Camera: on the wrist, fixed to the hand. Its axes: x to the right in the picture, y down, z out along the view.
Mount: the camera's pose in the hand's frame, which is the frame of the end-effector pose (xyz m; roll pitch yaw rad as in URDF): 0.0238 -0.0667 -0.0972 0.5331 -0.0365 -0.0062
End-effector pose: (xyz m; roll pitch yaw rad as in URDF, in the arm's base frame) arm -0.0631 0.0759 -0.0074 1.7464 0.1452 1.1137
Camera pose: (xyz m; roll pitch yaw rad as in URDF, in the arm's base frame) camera -0.1522 0.1381 -0.0590 2.2741 0.1576 1.0784
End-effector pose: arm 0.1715 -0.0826 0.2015 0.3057 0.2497 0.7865
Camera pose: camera 0.1924 -0.1103 0.0863 0.8347 0.2167 0.7692
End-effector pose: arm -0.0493 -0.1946 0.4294 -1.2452 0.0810 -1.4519
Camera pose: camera -0.1588 -0.2342 0.4595 -0.7099 0.0634 -1.4192
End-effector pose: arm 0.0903 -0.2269 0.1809 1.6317 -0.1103 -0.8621
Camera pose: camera 0.1868 -0.1841 0.1232 2.1685 -0.1018 -0.8983
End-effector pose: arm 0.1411 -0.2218 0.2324 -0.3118 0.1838 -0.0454
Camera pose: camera 0.1471 -0.3155 0.1572 0.2221 0.1472 -0.0400
